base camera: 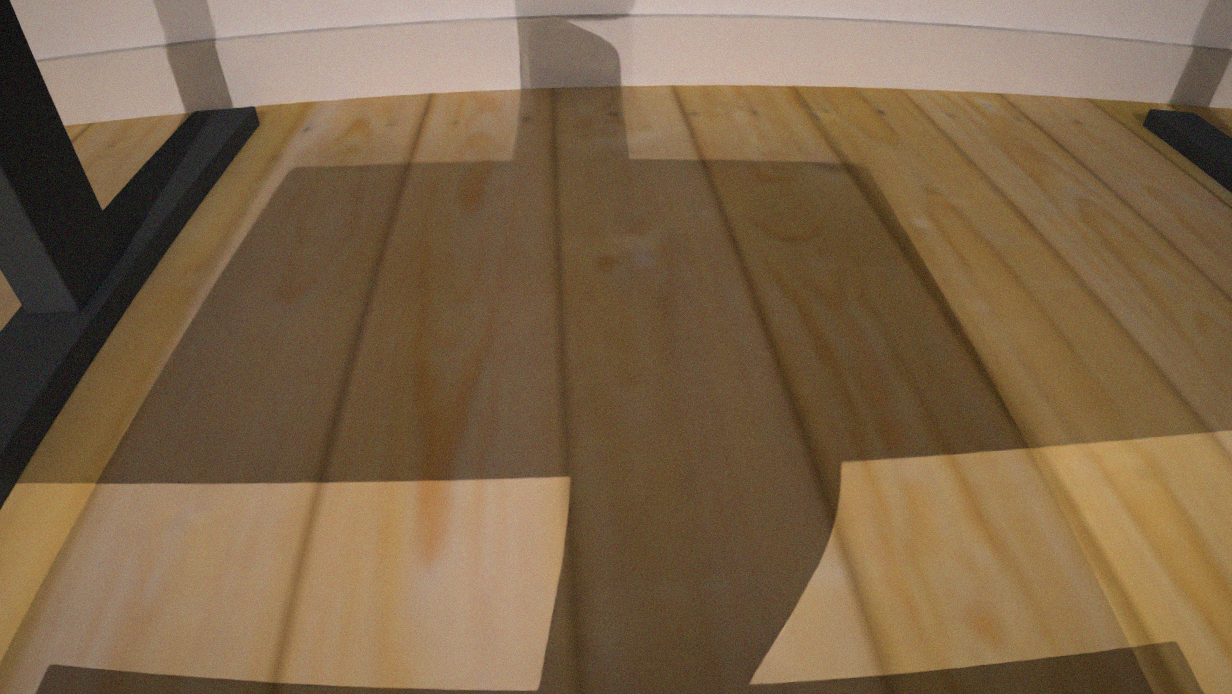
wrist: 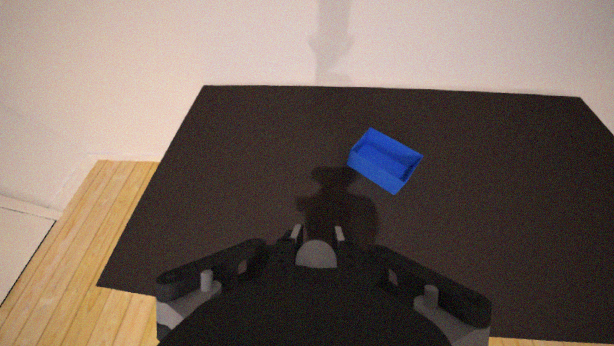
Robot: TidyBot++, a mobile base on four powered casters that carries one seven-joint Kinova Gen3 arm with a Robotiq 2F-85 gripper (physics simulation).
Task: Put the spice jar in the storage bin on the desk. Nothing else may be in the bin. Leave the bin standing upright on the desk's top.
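Frame: origin at the arm's base, x left, y ahead, z down, level; metres.
Seen in the pictures: gripper, fingertip midpoint: (wrist: pixel 317 236).
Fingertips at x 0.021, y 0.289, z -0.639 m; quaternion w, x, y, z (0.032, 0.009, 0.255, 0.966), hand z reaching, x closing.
Pixels of each thing's middle, then the offset from my fingertips to it. "spot": a spot on its surface instead. Level surfaces: height alone.
- blue storage bin, body centre: (wrist: pixel 382 160) dx -0.156, dy +0.277, dz +0.278 m
- dark desk top, its level: dz +0.315 m
- spice jar, body centre: (wrist: pixel 316 263) dx -0.002, dy -0.024, dz -0.020 m
- foot, surface spot: (base camera: pixel 1194 142) spot: dx -0.783, dy +0.546, dz +1.012 m
The blue storage bin (wrist: pixel 374 168) stands upright on the dark desk top (wrist: pixel 240 150), right of the middle in the wrist view; its open top faces up and its visible inside holds no object. My gripper (wrist: pixel 317 236) is shut on the spice jar (wrist: pixel 316 255), of which a grey rounded end shows between the fingers. The rest of the jar is hidden by the gripper body. The gripper is above the desk, nearer than the bin and left of it in the wrist view. Bin, jar and gripper do not show in the base view.
In the base view a black desk leg and foot (base camera: pixel 163 206) stand at the left, close by, and another foot (base camera: pixel 1194 142) lies at the right. A pale wall (base camera: pixel 775 51) (wrist: pixel 150 45) rises behind the desk. The gripper's shadow falls on the desk beside the bin.
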